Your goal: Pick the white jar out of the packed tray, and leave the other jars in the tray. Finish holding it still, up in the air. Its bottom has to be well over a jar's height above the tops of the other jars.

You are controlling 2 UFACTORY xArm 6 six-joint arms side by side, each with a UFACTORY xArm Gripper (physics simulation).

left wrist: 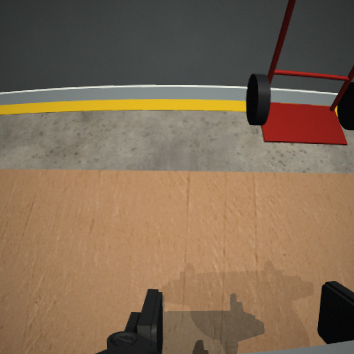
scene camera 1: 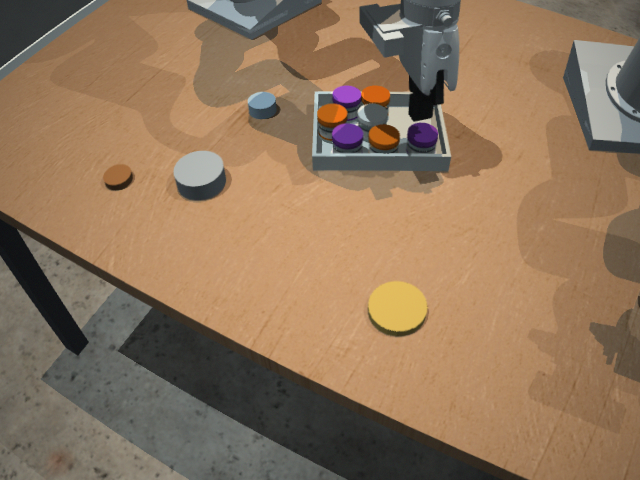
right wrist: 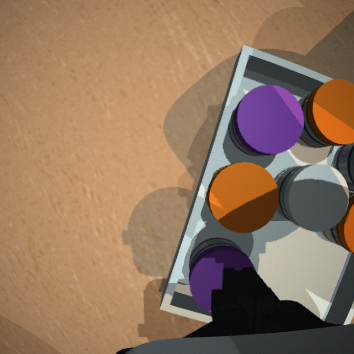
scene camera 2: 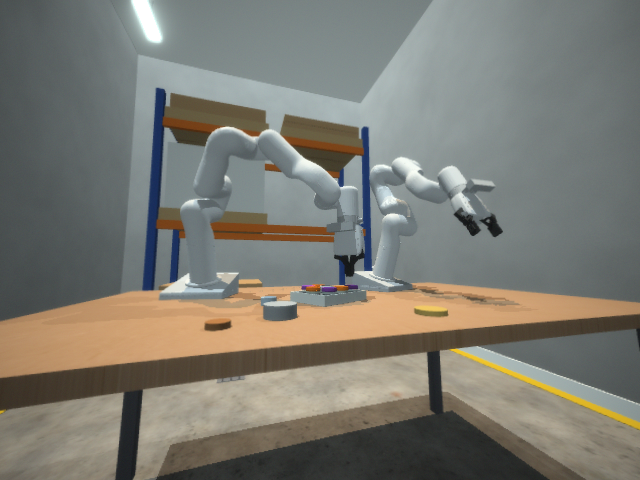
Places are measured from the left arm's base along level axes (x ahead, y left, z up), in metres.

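Where they show: left gripper, fingertip midpoint: [left wrist: 243, 313] [scene camera 2: 487, 234]; right gripper, fingertip midpoint: [scene camera 1: 420, 116] [right wrist: 235, 292] [scene camera 2: 349, 276]; left arm's base at its link origin: [scene camera 1: 638, 92] [scene camera 2: 382, 277]; right arm's base at its link origin: [scene camera 2: 203, 281].
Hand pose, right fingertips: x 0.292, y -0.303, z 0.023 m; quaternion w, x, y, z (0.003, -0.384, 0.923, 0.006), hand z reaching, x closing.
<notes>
Things, the pixels of their top centre, and the offset from my right fingertips. "*": a spot on its surface instead.
- white jar at its top centre: [right wrist: 319, 197] [scene camera 1: 372, 112] dx -0.009, dy -0.079, dz -0.030 m
- grey tray at its top centre: [right wrist: 302, 209] [scene camera 1: 379, 121] [scene camera 2: 329, 291] dx -0.013, dy -0.069, dz -0.048 m
- orange-lidded jar at its top centre: [right wrist: 244, 197] [scene camera 1: 384, 134] [scene camera 2: 341, 286] dx +0.029, dy -0.043, dz -0.030 m
- purple-lidded jar at its top centre: [right wrist: 223, 282] [scene camera 1: 422, 132] dx -0.003, dy +0.006, dz -0.030 m
- Bare tray floor at a spot on its surface: [right wrist: 300, 265] [scene camera 1: 405, 123] * dx -0.059, dy -0.042, dz -0.074 m
- blue disc at its top centre: [scene camera 1: 261, 100] [scene camera 2: 268, 297] dx +0.015, dy -0.269, dz -0.055 m
- large grey cylinder at its top centre: [scene camera 1: 198, 167] [scene camera 2: 280, 303] dx +0.199, dy -0.261, dz -0.048 m
- brown disc at its top centre: [scene camera 1: 117, 174] [scene camera 2: 218, 320] dx +0.254, dy -0.385, dz -0.065 m
- yellow disc at its top centre: [scene camera 1: 397, 305] [scene camera 2: 430, 308] dx +0.268, dy +0.089, dz -0.065 m
The white jar [scene camera 1: 373, 116] [right wrist: 315, 200] stands upright in the middle of the grey tray [scene camera 1: 379, 163] [scene camera 2: 342, 298] [right wrist: 190, 313], with purple and orange jars around it. I cannot make it out in scene camera 2. An orange-lidded jar [scene camera 1: 384, 136] [right wrist: 243, 197] is close beside it. My right gripper [scene camera 1: 421, 114] [scene camera 2: 349, 272] [right wrist: 235, 292] is shut and empty, above the tray and near a purple-lidded jar [scene camera 1: 422, 134] [right wrist: 205, 280], which it partly hides in the right wrist view. My left gripper [scene camera 2: 484, 230] [left wrist: 243, 313] is open and empty, high above the table.
Bare tray floor [scene camera 1: 405, 114] [right wrist: 300, 265] shows beside the white jar. A blue disc [scene camera 1: 262, 104], a large grey cylinder [scene camera 1: 200, 174], a brown disc [scene camera 1: 117, 176] and a yellow disc [scene camera 1: 397, 306] lie on the table. A red hand truck [left wrist: 304, 124] stands beyond the table.
</notes>
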